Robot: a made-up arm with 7 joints.
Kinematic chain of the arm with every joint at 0, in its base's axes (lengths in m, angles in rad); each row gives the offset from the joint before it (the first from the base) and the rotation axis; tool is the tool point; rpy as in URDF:
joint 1: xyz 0 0 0.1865 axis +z
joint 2: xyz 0 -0.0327 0.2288 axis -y
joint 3: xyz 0 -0.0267 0.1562 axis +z
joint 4: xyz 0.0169 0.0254 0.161 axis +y
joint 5: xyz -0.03 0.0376 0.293 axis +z
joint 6: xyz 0 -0.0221 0.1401 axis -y
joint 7: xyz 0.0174 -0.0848 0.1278 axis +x
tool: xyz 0 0 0 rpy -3.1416 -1.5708 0
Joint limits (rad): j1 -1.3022..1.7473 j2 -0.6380..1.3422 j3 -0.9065..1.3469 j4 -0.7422..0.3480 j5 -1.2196..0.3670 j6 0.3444..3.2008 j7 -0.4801..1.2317
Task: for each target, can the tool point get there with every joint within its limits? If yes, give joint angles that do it. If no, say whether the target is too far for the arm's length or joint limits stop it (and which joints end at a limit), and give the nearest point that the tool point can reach.
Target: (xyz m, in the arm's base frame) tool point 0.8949 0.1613 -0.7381
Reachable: no: too far | nearest point 0.4186 -0.5116 0.1930 | short by 1.244 m
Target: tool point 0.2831 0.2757 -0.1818
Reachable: no: joint limits stop it (at a limit: joint 1, joint 2, joint 4) | nearest point 0.0110 0.5722 0.1921 | short by 0.549 m
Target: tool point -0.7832 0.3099 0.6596
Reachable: yes | joints -0.3955 1.1887 -0.1903 0.0665 -0.7494 0.6285 0.7566
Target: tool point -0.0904 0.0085 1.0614
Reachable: yes | joints -0.8956 -0.3156 0.3145 -0.3031 -0.9369 2.4653 0.8046
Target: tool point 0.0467 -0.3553 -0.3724
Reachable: no: joint limits stop it (at a limit: joint 2, joint 4) | nearest point 0.0777 -0.5913 0.1084 | short by 0.537 m
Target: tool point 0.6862 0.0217 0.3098
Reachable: no: joint limits stop it (at a limit: joint 1, joint 2, joint 3, joint 4) | nearest point 0.5050 -0.4086 0.3992 | short by 0.475 m
